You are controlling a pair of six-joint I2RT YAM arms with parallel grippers.
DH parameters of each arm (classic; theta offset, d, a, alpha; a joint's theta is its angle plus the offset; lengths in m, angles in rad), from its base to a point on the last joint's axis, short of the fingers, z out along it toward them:
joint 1: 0 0.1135 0.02 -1.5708
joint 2: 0 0 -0.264 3.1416
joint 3: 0.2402 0 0.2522 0
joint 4: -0.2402 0 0.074 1.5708
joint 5: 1.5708 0 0 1.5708
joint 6: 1.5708 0.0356 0 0
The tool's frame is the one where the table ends.
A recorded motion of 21 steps. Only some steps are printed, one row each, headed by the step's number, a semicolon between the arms.
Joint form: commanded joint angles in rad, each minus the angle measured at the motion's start. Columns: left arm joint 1, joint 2, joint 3, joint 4, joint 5, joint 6; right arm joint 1, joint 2, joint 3, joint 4, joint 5, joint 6.
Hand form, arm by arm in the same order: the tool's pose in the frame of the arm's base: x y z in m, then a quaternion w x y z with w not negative. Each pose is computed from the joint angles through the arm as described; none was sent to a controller.
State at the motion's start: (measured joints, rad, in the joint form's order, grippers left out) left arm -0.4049 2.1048 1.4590 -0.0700 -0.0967 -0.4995; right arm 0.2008 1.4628 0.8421 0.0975 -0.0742 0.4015
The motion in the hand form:
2: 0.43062 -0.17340 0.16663 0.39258 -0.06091 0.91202 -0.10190; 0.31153 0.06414 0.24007 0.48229 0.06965 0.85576 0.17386
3: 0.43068 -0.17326 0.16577 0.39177 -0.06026 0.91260 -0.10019; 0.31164 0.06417 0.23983 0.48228 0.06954 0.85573 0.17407
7: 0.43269 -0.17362 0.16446 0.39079 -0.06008 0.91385 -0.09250; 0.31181 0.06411 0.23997 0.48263 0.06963 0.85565 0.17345
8: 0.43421 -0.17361 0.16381 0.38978 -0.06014 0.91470 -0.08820; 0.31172 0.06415 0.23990 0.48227 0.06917 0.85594 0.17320
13: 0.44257 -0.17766 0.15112 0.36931 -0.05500 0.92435 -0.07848; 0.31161 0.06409 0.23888 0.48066 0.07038 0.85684 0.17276
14: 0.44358 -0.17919 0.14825 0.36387 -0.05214 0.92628 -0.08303; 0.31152 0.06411 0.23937 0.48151 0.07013 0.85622 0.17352
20: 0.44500 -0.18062 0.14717 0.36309 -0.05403 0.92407 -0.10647; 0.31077 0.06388 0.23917 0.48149 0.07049 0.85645 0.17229
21: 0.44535 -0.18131 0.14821 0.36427 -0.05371 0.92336 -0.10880; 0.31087 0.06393 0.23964 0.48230 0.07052 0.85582 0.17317
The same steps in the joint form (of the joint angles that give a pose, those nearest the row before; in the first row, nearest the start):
2: 0.0104 -0.0066 -0.0124 -0.0247 -0.0565 0.0387; -0.0045 -0.0308 0.0150 -0.0178 0.0139 -0.0068
3: 0.0106 -0.0048 -0.0124 -0.0259 -0.0580 0.0408; -0.0045 -0.0300 0.0146 -0.0165 0.0134 -0.0068
7: 0.0106 0.0055 0.0009 -0.0369 -0.0700 0.0459; -0.0047 -0.0296 0.0154 -0.0166 0.0146 -0.0074
8: 0.0115 0.0123 0.0106 -0.0451 -0.0759 0.0487; -0.0045 -0.0298 0.0154 -0.0177 0.0145 -0.0083
13: 0.0105 0.0719 0.0687 -0.0925 -0.0733 0.0542; -0.0045 -0.0285 0.0137 -0.0187 0.0155 -0.0065
14: 0.0094 0.0826 0.0767 -0.0971 -0.0601 0.0535; -0.0045 -0.0298 0.0138 -0.0175 0.0145 -0.0063
20: 0.0107 0.0875 0.0750 -0.0735 -0.0203 0.0358; -0.0045 -0.0326 0.0109 -0.0184 0.0169 -0.0069
21: 0.0098 0.0872 0.0777 -0.0722 -0.0176 0.0348; -0.0045 -0.0330 0.0116 -0.0170 0.0159 -0.0060

